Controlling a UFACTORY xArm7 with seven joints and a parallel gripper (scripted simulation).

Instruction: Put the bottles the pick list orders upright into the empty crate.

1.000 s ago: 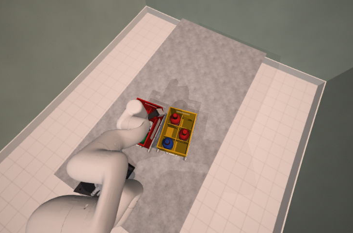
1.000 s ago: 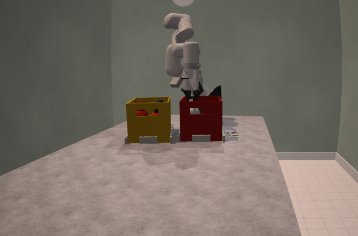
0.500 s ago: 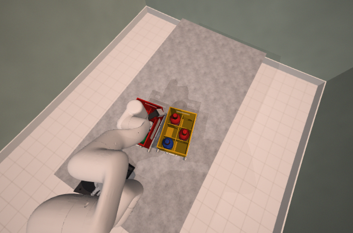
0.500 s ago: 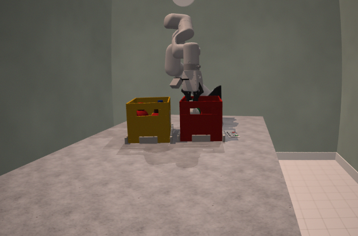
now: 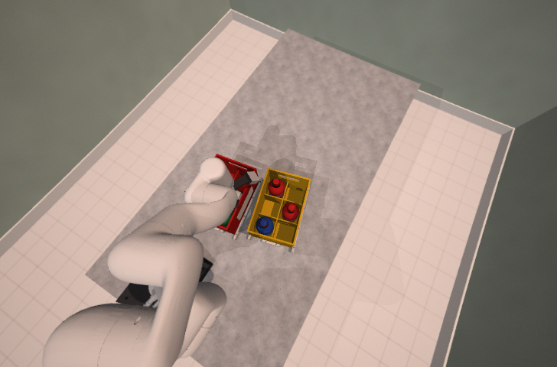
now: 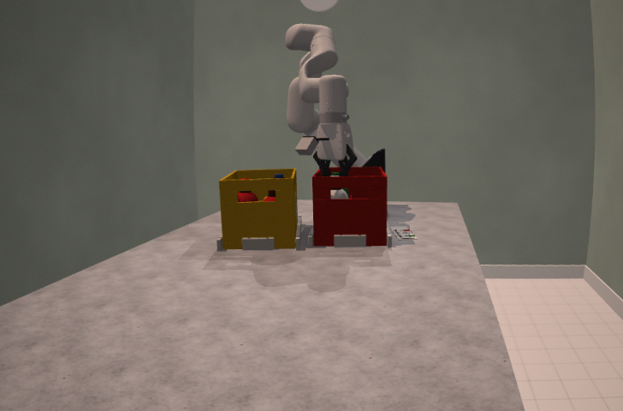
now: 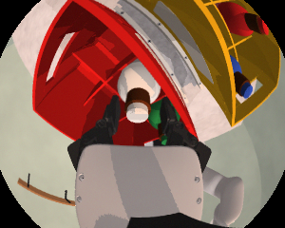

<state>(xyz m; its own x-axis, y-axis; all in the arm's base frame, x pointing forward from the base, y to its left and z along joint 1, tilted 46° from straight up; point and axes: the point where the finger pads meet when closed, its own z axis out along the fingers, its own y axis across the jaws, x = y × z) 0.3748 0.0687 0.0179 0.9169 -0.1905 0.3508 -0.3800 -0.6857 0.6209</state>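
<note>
My gripper is now 7 cm above the white bottle. The rest, counted from my hand: blue bottle (1 cm behind, 17 cm to the right, 7 cm below); then green-labelled bottle (8 cm behind, 2 cm to the right, 7 cm below); then red crate (1 cm behind, 4 cm to the left, 7 cm below).
</note>
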